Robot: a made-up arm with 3 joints. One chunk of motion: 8 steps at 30 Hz.
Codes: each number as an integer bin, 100 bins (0 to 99) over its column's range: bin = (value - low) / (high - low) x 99, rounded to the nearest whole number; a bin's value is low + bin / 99 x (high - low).
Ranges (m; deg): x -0.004..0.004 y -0.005..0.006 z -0.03..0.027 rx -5.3..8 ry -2..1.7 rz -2.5..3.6
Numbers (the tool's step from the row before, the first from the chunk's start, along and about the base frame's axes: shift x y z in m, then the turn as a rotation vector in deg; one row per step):
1: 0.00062 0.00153 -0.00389 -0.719 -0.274 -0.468
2: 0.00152 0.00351 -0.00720 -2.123 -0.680 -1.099
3: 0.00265 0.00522 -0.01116 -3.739 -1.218 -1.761
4: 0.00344 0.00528 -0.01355 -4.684 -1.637 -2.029
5: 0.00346 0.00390 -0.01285 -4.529 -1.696 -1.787
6: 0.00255 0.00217 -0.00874 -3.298 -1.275 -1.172
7: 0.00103 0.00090 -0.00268 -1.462 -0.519 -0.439
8: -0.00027 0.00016 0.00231 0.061 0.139 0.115
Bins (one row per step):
1: 57 59 45 34 46 33
2: 68 77 40 24 35 23
3: 82 92 33 12 21 12
4: 92 93 29 5 10 8
5: 92 80 30 6 8 12
6: 81 65 37 15 19 22
7: 62 53 47 29 40 33
8: 46 46 56 40 57 42

